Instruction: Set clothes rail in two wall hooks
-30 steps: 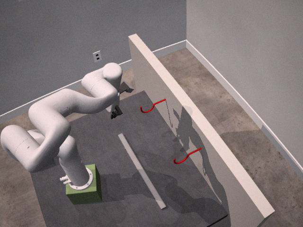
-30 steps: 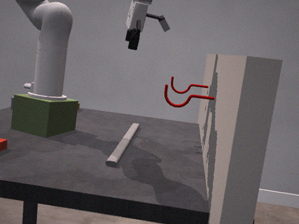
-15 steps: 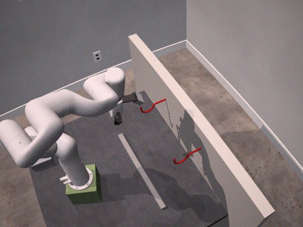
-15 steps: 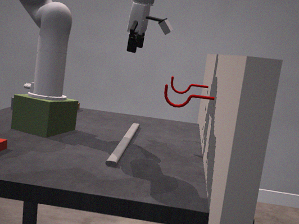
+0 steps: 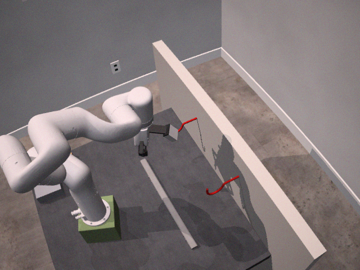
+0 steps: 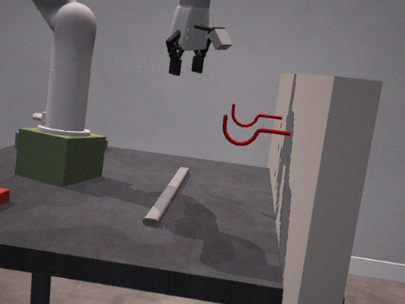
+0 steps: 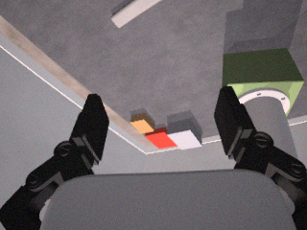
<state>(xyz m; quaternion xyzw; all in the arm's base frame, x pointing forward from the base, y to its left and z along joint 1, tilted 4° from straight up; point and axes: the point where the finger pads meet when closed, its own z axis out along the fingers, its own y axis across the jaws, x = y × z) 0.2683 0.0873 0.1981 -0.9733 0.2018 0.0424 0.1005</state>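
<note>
Right now the grey clothes rail is 2 cm ahead of my hand, 10 cm to the right of it and 29 cm below it. Round my hand: beige wall panel (29 cm ahead, 5 cm to the right, 51 cm below); then grey block (47 cm behind, 15 cm to the left, 27 cm below).
</note>
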